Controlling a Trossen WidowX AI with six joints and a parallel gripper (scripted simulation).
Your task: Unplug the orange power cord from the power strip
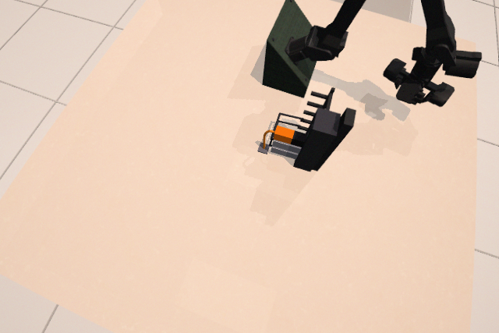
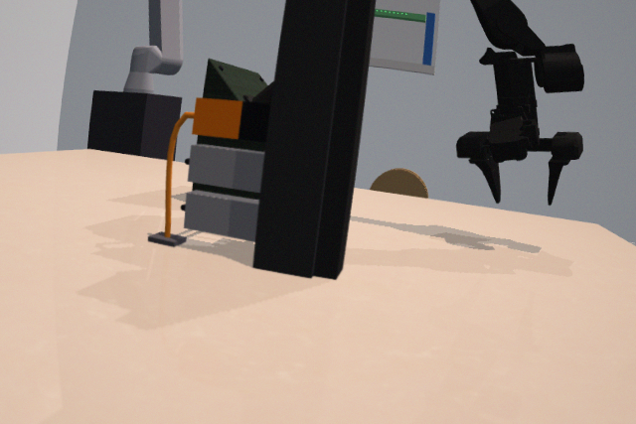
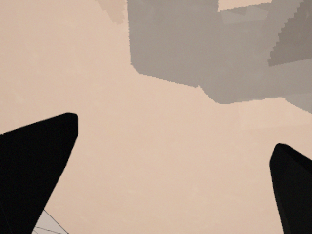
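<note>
My gripper tip is 32 cm short of the orange plug, 30 cm to the left of it and 7 cm below it. Also, from my gripper tip: grey foot: 37 cm to the right, 32 cm ahead, 6 cm below.
</note>
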